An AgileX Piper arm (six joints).
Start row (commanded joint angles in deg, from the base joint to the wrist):
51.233, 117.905, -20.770, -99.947, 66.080, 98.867
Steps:
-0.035, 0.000, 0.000, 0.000, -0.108, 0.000
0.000, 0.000, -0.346, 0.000, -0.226, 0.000
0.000, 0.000, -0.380, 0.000, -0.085, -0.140
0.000, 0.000, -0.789, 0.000, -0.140, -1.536
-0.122, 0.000, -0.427, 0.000, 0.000, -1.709
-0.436, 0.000, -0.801, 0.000, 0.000, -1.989
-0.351, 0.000, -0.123, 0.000, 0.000, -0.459
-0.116, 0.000, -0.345, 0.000, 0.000, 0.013
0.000, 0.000, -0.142, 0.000, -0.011, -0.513
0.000, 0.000, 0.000, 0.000, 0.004, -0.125
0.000, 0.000, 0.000, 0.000, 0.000, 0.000
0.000, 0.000, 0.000, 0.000, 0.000, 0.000
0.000, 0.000, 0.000, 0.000, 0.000, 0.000
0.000, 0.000, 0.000, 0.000, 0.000, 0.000
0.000, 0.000, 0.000, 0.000, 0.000, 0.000
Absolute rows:
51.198, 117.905, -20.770, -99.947, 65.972, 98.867
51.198, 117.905, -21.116, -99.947, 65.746, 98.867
51.198, 117.905, -21.496, -99.947, 65.661, 98.727
51.198, 117.905, -22.285, -99.947, 65.521, 97.191
51.076, 117.905, -22.712, -99.947, 65.521, 95.482
50.640, 117.905, -23.513, -99.947, 65.521, 93.493
50.289, 117.905, -23.636, -99.947, 65.521, 93.034
50.173, 117.905, -23.981, -99.947, 65.521, 93.047
50.173, 117.905, -24.123, -99.947, 65.510, 92.534
50.173, 117.905, -24.123, -99.947, 65.514, 92.409
50.173, 117.905, -24.123, -99.947, 65.514, 92.409
50.173, 117.905, -24.123, -99.947, 65.514, 92.409
50.173, 117.905, -24.123, -99.947, 65.514, 92.409
50.173, 117.905, -24.123, -99.947, 65.514, 92.409
50.173, 117.905, -24.123, -99.947, 65.514, 92.409

